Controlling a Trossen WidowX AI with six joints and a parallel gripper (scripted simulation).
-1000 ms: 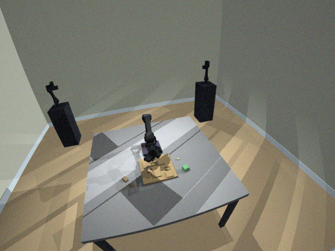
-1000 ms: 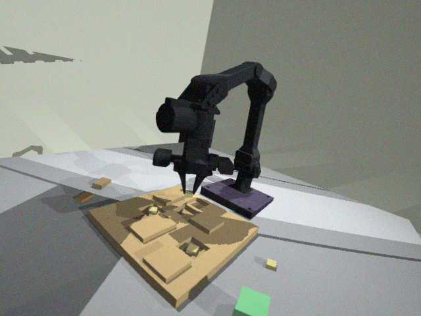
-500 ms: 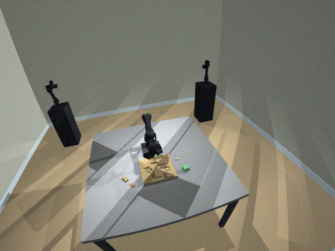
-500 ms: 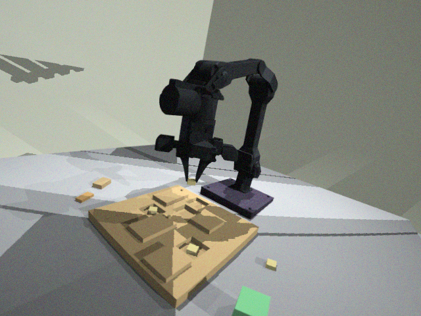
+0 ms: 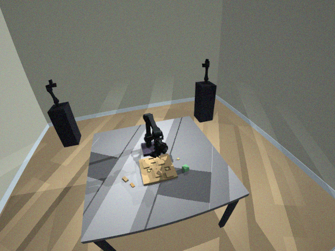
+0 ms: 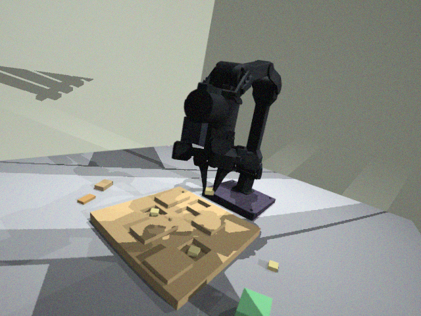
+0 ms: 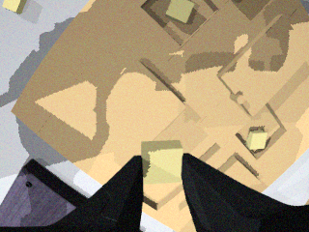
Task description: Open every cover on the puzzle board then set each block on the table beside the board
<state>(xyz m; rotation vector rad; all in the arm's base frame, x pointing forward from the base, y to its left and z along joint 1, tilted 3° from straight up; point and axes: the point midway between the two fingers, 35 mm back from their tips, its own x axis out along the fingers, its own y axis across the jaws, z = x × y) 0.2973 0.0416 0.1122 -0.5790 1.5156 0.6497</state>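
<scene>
Now: gripper tip 200 mm to the right of the green cube, 130 mm short of it and 90 mm above it.
</scene>
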